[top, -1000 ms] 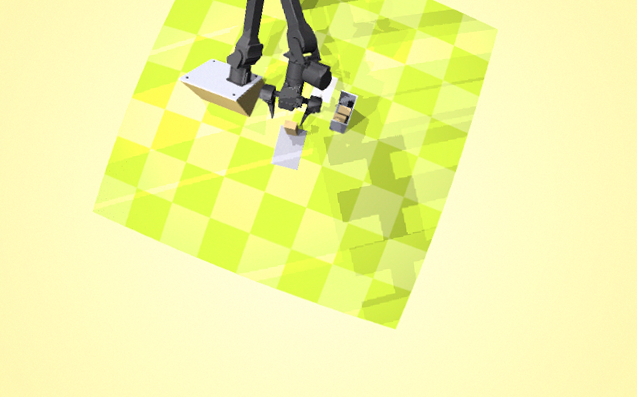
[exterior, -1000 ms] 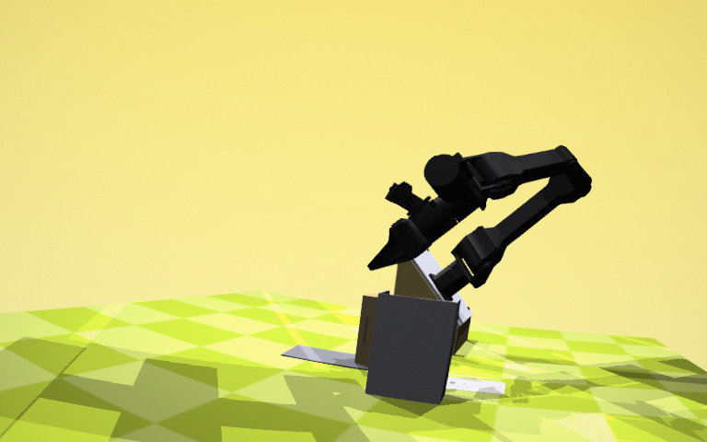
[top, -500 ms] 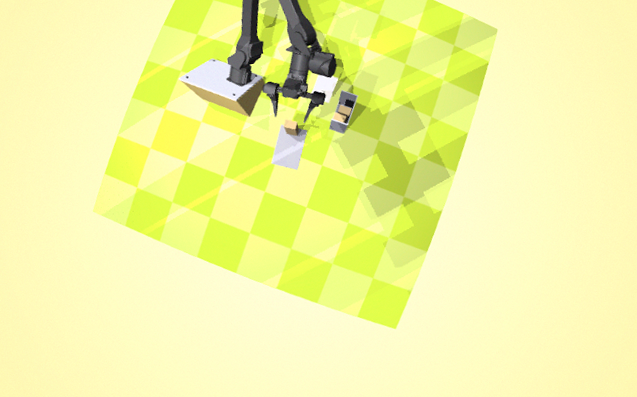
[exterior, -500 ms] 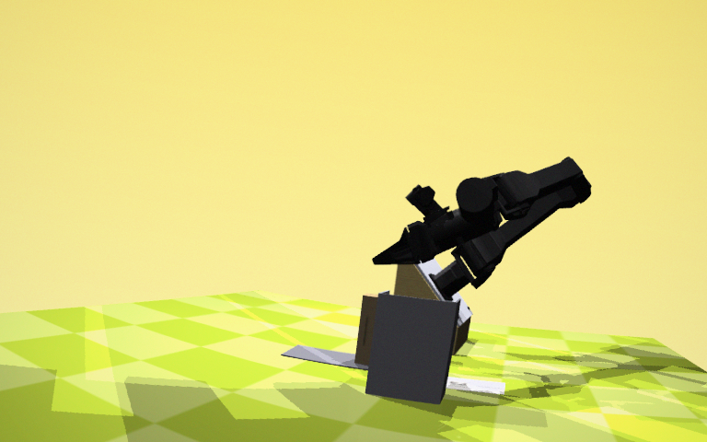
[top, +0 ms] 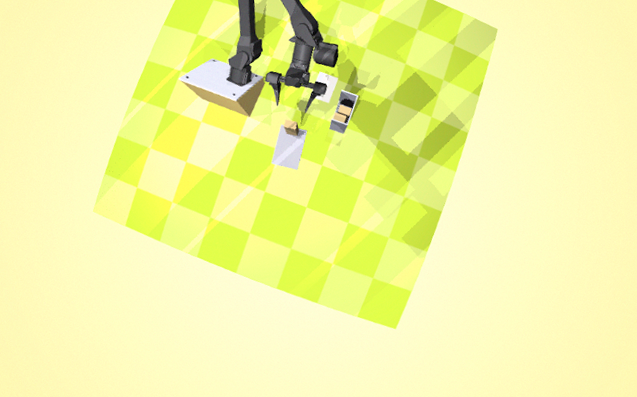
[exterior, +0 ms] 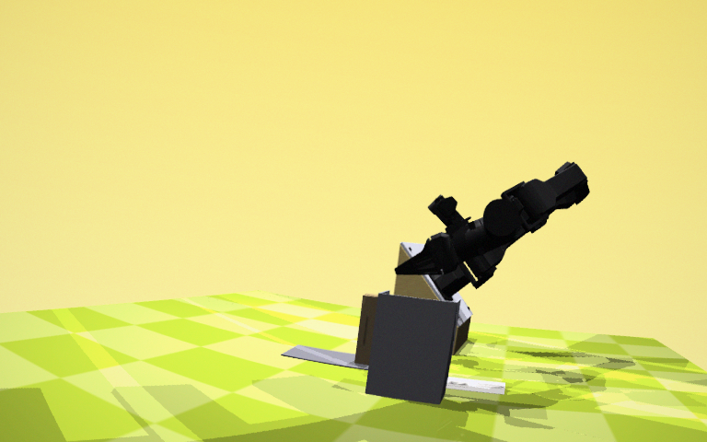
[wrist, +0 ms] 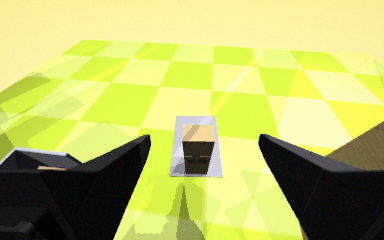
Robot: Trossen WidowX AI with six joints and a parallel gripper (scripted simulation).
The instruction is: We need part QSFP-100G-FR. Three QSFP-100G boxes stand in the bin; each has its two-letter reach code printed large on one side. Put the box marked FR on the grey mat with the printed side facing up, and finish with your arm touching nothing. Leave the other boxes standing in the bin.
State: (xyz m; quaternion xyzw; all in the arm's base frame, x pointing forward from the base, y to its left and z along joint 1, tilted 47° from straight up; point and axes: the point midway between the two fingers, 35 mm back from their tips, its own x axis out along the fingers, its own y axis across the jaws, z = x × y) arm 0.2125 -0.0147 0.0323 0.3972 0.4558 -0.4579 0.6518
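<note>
Now: gripper tip 30 mm short of the grey mat, 90 mm to the left of it and 170 mm above it. Round my gripper tip: thin white slab 30 mm ahead, 170 mm to the left, 170 mm below.
</note>
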